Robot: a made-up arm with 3 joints.
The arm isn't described. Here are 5 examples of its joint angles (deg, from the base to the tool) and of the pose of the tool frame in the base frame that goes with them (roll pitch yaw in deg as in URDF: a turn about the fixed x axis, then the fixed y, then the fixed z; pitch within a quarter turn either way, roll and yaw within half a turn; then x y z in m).
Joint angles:
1: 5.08 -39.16 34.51
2: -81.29 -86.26 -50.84
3: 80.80 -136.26 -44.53
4: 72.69 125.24 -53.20
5: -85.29 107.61 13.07
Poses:
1: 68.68 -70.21 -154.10 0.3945 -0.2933 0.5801
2: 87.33 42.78 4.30 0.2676 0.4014 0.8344
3: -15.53 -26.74 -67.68 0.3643 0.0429 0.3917
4: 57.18 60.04 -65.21 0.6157 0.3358 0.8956
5: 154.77 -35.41 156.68 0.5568 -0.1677 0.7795
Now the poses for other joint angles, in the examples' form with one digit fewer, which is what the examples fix.
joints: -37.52 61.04 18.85
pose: 169.9 -47.1 147.8 0.582 -0.211 0.769
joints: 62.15 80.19 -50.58
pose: -175.6 61.4 39.2 0.613 0.046 1.103
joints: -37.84 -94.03 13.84
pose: -13.5 17.2 -97.2 0.316 0.227 0.435
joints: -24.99 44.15 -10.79
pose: -134.9 -59.8 88.3 0.599 -0.268 0.632
